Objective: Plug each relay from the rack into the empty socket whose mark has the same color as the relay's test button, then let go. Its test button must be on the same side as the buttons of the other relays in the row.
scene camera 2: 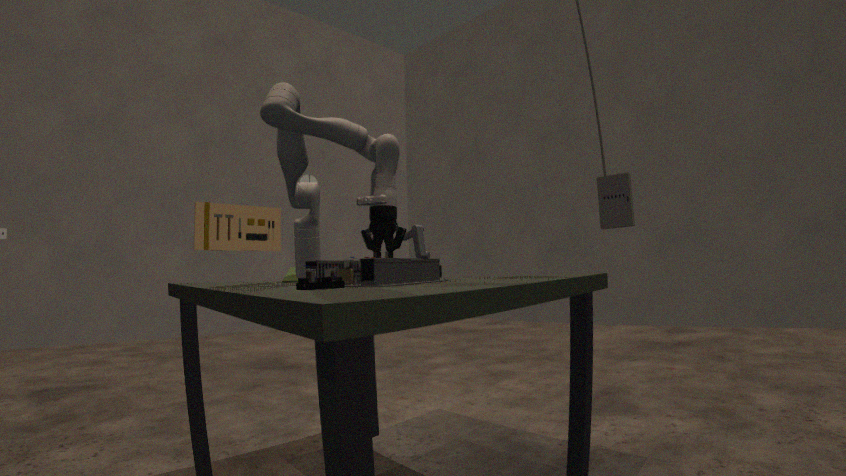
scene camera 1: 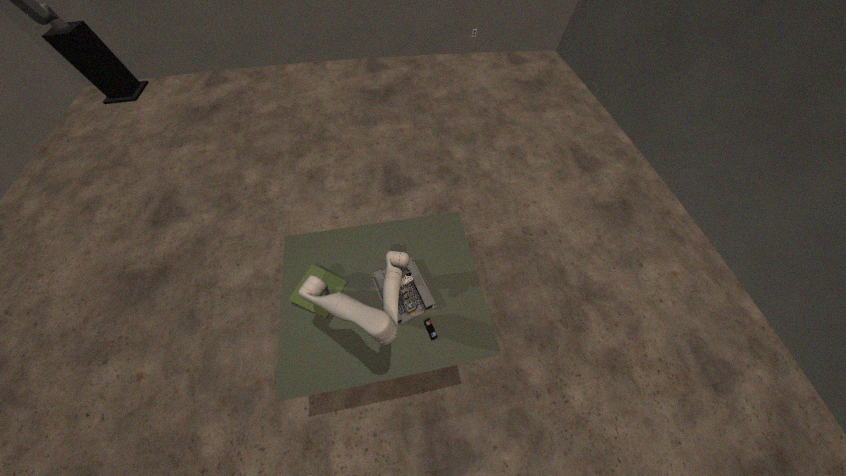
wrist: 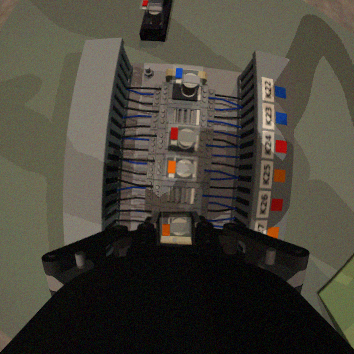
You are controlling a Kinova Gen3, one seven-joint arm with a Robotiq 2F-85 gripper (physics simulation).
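Frame: origin at the arm's base, x up, y back, z right, level; millimetres.
Where they show: gripper, fingertip midpoint: (wrist: 175, 220).
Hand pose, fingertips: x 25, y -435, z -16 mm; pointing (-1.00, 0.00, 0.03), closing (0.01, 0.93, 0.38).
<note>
Things, the pixels of their top centre, and the offset from my fingertips. "spot": a spot on its surface instead.
- row's blue-button relay, top centre: (wrist: 187, 72) (scene camera 2: 349, 257) dx +22, dy -40, dz +133 mm
- K26 socket, surface spot: (wrist: 181, 195) spot: dx -15, dy -2, dz +24 mm
- black rack, top centre: (wrist: 156, 3) (scene camera 2: 320, 277) (scene camera 1: 430, 328) dx -24, dy -131, dz +262 mm
In the wrist view, my gripper (wrist: 175, 220) (scene camera 2: 382, 255) is shut on an orange-button relay (wrist: 176, 237) at the K27 end of the socket row. Its button is on the left, like those of the row's blue-button relay (wrist: 189, 90), red-button relay (wrist: 187, 138) and orange-button relay (wrist: 184, 169). Its underside is hidden; I cannot tell whether it is fully seated. The K23 socket (wrist: 185, 116), marked blue (wrist: 281, 119), and K26 socket (wrist: 181, 195), marked red (wrist: 276, 205), are empty. The black rack (wrist: 153, 33) (scene camera 1: 431, 332) holds a red-button relay (wrist: 155, 8), partly cut off.
Grey slotted wire ducts (wrist: 90, 130) (wrist: 250, 90) (scene camera 2: 402, 269) stand along both sides of the row, with wires running to the sockets. A green plate (wrist: 345, 290) (scene camera 1: 336, 282) lies under the arm's base on the green table (scene camera 1: 331, 378) (scene camera 2: 473, 303).
</note>
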